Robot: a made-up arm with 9 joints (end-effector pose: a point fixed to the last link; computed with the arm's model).
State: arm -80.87 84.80 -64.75 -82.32 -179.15 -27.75 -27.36 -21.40 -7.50
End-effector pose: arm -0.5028 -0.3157 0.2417 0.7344 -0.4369 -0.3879 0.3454
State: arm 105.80 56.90 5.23 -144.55 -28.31 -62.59 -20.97 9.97 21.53
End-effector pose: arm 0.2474 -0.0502 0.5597 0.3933 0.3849 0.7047 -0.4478
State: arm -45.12 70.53 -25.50 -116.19 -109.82 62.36 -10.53 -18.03 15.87
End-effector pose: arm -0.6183 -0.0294 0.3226 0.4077 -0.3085 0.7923 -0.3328
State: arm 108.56 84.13 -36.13 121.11 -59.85 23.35 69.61 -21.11 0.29
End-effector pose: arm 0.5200 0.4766 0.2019 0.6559 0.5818 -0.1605 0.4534
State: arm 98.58 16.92 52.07 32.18 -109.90 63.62 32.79 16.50 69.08
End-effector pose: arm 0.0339 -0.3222 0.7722 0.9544 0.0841 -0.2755 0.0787
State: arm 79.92 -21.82 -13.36 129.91 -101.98 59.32 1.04 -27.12 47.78
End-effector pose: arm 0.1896 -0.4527 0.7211 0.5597 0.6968 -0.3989 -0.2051
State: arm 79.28 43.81 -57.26 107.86 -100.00 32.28 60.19 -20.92 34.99
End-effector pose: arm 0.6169 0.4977 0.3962 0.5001 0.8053 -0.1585 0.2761
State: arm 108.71 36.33 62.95 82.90 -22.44 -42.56 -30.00 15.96 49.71
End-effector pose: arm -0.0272 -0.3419 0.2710 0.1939 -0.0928 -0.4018 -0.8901
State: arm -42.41 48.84 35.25 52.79 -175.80 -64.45 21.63 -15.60 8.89
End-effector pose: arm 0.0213 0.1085 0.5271 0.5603 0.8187 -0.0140 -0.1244
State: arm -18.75 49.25 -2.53 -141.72 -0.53 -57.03 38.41 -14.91 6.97
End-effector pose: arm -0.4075 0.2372 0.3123 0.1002 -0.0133 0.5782 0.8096
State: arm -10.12 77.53 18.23 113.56 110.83 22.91 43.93 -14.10 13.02
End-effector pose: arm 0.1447 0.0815 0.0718 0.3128 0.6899 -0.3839 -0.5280
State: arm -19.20 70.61 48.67 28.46 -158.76 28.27 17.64 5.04 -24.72
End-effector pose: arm -0.1875 0.0316 0.7185 0.0137 -0.5169 0.5299 -0.6722
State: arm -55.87 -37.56 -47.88 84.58 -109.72 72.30 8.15 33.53 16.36
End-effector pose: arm -0.2729 0.2439 0.7707 0.3745 -0.1242 -0.2872 -0.8729
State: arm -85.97 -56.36 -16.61 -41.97 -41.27 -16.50 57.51 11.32 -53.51
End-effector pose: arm -0.3679 0.0795 0.8948 0.2715 -0.5992 -0.6556 -0.3708
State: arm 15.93 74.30 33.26 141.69 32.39 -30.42 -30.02 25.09 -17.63
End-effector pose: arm -0.4152 -0.0290 0.5464 0.3159 -0.3090 0.7680 0.4635
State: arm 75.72 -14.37 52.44 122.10 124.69 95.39 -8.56 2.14 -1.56
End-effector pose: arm -0.3934 -0.0907 0.4959 0.1484 -0.6433 -0.6883 0.3006
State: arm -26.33 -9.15 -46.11 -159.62 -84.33 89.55 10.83 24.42 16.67
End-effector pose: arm -0.2192 0.4492 0.5147 0.2108 -0.6177 -0.7565 -0.0407
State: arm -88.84 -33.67 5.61 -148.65 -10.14 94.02 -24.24 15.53 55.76
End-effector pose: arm -0.1533 0.2552 0.6132 0.3792 0.5453 -0.7471 0.0262
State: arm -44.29 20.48 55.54 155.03 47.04 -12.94 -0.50 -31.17 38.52
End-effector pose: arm -0.0927 -0.0162 0.3731 0.7325 -0.1646 0.3145 0.5809
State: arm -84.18 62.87 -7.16 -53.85 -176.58 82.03 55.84 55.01 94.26
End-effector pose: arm -0.1903 -0.2984 0.2915 0.7826 0.1116 0.5928 -0.1541
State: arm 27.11 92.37 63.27 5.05 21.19 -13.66 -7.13 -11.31 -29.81
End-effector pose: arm 0.1422 -0.0994 0.2591 0.5631 -0.8237 -0.0208 0.0638
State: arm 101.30 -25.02 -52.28 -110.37 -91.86 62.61 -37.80 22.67 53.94
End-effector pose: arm -0.0321 -0.6115 0.5946 0.5953 -0.7741 -0.1415 0.1622
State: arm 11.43 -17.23 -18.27 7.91 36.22 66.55 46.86 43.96 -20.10
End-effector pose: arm 0.3367 -0.1477 0.6440 0.6396 -0.3457 0.5232 0.4447
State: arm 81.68 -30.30 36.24 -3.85 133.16 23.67 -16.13 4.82 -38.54
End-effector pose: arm -0.3955 -0.1038 0.3610 0.2815 -0.5105 -0.2262 0.7804
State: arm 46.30 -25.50 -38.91 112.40 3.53 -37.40 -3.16 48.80 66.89
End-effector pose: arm -0.0287 -0.0831 0.3795 0.9206 0.0056 0.1700 -0.3514
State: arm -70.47 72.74 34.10 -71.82 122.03 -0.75 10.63 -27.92 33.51
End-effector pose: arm -0.1477 0.0020 0.5433 0.7531 -0.2169 -0.5876 -0.2013
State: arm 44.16 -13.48 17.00 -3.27 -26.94 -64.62 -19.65 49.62 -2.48
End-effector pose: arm 0.4293 -0.3859 0.6379 0.5761 -0.5793 -0.5478 -0.1801
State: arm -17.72 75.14 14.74 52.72 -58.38 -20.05 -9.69 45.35 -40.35
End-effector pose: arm -0.6199 0.1178 0.4454 0.1486 0.0723 0.1000 0.9812
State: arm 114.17 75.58 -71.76 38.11 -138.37 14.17 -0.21 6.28 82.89
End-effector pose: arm 0.0866 0.1373 0.5610 0.0294 0.9279 0.2299 0.2920
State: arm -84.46 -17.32 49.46 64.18 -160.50 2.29 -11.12 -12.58 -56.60
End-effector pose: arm -0.1064 -0.1900 0.7539 0.3864 0.6433 -0.5487 0.3684
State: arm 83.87 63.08 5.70 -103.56 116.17 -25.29 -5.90 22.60 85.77
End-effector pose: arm -0.0041 -0.3896 0.2784 0.2824 0.2985 0.7081 0.5743
